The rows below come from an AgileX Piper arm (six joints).
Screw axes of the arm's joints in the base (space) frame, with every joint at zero. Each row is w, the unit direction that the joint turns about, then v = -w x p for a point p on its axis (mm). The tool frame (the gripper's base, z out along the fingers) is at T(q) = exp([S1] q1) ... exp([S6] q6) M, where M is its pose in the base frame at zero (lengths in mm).
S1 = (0, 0, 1, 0, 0, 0)
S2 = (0, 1, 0, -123, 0, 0)
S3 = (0, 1, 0, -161.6, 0, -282.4)
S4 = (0.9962, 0, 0.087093, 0, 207.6, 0)
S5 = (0, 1, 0, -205.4, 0, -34.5)
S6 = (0.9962, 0, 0.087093, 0, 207.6, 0)
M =
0.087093 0 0.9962 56.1
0 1 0 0
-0.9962 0 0.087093 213.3
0 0 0 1
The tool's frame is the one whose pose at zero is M.
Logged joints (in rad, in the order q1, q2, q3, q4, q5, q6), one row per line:
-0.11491, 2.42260, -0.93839, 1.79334, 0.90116, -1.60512
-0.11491, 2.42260, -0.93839, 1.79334, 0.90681, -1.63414
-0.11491, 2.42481, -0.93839, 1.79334, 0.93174, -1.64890
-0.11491, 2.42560, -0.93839, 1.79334, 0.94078, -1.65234
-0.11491, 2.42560, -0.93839, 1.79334, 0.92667, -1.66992
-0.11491, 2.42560, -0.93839, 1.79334, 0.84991, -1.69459
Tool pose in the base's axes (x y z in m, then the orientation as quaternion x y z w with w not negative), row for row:
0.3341, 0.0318, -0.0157, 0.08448, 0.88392, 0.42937, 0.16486
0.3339, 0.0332, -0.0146, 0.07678, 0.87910, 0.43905, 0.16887
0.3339, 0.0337, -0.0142, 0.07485, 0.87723, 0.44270, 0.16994
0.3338, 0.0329, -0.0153, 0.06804, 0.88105, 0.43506, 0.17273
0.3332, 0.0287, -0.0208, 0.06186, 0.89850, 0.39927, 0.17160
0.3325, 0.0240, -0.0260, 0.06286, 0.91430, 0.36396, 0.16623
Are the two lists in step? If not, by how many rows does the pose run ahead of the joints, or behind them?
The pose runs 1 row ahead of the joints: the pose in row i belongs to the joints in row i + 1.
